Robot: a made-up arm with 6 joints.
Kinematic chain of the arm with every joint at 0, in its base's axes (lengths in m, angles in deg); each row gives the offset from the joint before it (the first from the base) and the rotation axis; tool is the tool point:
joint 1: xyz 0 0 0.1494 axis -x
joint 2: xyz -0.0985 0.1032 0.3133 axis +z
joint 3: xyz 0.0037 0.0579 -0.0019 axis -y
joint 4: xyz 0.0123 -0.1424 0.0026 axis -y
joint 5: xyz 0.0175 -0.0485 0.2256 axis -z
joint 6: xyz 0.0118 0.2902 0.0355 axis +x
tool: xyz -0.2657 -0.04 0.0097
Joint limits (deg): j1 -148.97..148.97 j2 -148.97..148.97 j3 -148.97..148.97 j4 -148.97..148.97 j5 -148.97..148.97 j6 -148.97..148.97
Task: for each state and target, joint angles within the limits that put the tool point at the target. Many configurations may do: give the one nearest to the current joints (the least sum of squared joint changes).
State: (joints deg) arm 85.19 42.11 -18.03 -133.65 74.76 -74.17
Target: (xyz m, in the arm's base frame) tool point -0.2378 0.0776 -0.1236
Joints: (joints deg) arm 68.22 43.23 -17.88 -134.22 62.25 -73.65
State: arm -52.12 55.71 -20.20 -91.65 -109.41 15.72
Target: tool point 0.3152 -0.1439 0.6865
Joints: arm -63.83 81.35 -27.37 -98.10 -84.45 17.91
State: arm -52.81 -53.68 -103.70 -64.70 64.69 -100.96
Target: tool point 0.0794 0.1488 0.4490
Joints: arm -61.78 -68.47 -111.41 -72.22 56.10 -104.26
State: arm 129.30 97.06 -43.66 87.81 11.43 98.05
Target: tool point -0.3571 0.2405 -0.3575
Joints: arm 138.92 94.81 -57.90 69.00 52.28 122.73
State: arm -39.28 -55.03 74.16 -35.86 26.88 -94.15
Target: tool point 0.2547 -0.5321 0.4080
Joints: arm -70.17 -37.50 50.20 -56.71 77.26 -104.16
